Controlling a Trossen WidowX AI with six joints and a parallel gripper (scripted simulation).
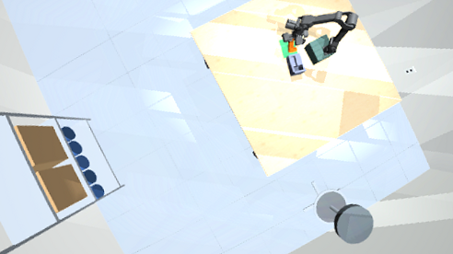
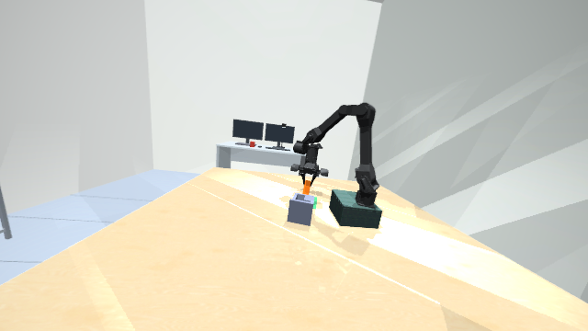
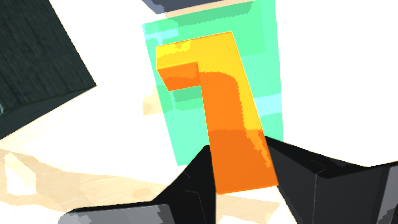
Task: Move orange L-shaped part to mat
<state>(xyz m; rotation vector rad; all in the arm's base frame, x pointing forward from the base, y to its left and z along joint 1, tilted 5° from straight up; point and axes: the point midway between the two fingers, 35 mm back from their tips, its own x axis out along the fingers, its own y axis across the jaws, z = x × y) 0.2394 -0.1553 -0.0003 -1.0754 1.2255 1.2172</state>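
My gripper tip is 1 cm past the orange L-shaped part, 3 cm to the right of it and 3 cm above it. Round my gripper tip: green mat: 2 cm to the left, 9 cm below.
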